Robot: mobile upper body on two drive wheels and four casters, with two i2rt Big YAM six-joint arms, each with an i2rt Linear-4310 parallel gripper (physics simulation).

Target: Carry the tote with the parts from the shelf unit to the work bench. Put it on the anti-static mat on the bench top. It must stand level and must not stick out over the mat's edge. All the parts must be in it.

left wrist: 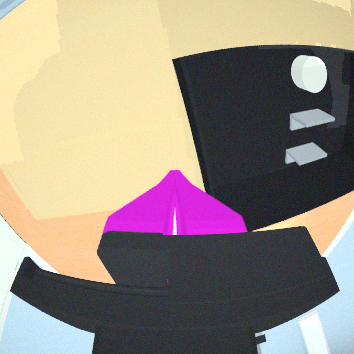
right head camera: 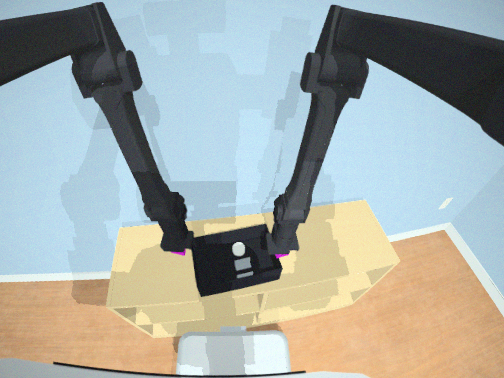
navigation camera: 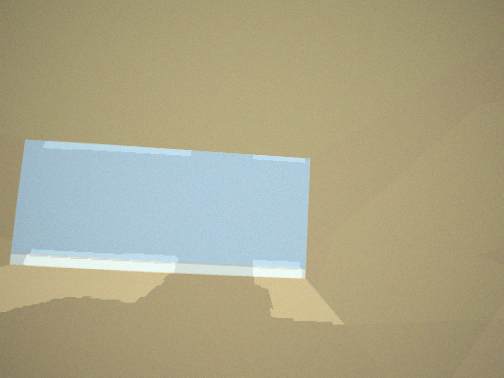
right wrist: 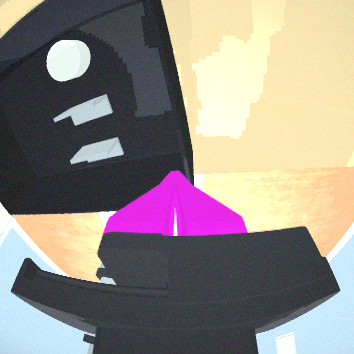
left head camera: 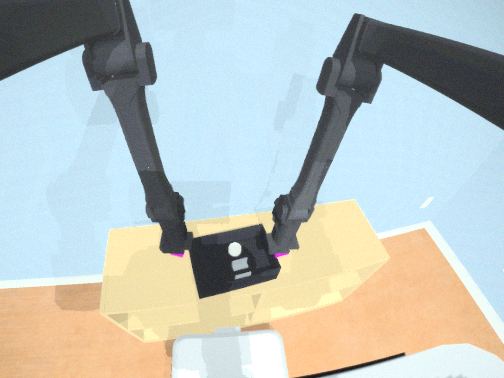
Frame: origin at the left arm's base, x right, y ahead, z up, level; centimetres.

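Seen in the pictures: left gripper, fingertip midpoint: (left wrist: 174, 177) (right head camera: 184, 253) (left head camera: 182, 255); right gripper, fingertip midpoint: (right head camera: 277, 256) (right wrist: 174, 178) (left head camera: 275, 256).
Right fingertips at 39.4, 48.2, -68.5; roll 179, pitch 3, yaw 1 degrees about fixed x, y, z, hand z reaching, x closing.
Offsets run from my right fingertips to a thing's middle, as dx, dy, dz. "spot": to the spot under its first point. Level surfaces: height alone.
The black tote @(-15.0, +2.5, -6.5) (left head camera: 240, 287) (right head camera: 240, 286) (left wrist: 300, 197) (right wrist: 75, 195) stands on the shelf unit's top @(dz -11.5) (left head camera: 145, 270) (right head camera: 150, 270) (left wrist: 110, 100) (right wrist: 300, 100). In it lie a white round part @(-13.4, +9.1, -10.0) (left head camera: 234, 249) (right head camera: 238, 249) (left wrist: 312, 75) (right wrist: 68, 60), a grey bracket @(-11.8, +2.0, -9.2) (left head camera: 240, 264) (right head camera: 242, 264) (left wrist: 312, 117) (right wrist: 92, 110) and another grey bracket @(-11.0, -4.0, -9.2) (left head camera: 243, 275) (right head camera: 244, 274) (left wrist: 307, 153) (right wrist: 100, 151). My left gripper (left head camera: 177, 255) (right head camera: 178, 253) (left wrist: 174, 177) is shut and empty beside the tote's left wall. My right gripper (left head camera: 281, 255) (right head camera: 282, 256) (right wrist: 174, 178) is shut and empty at its right wall; contact is unclear. Bench and mat do not show.
My light grey base (left head camera: 227, 355) (right head camera: 232, 352) is in front of the shelf unit. A blue wall (left head camera: 225, 125) (right head camera: 215, 125) rises behind it. The navigation camera shows tan boards @(spot: -5.6, +2.9, -53.2) (navigation camera: 400, 250) around an opening, with the blue wall (navigation camera: 160, 210) beyond.
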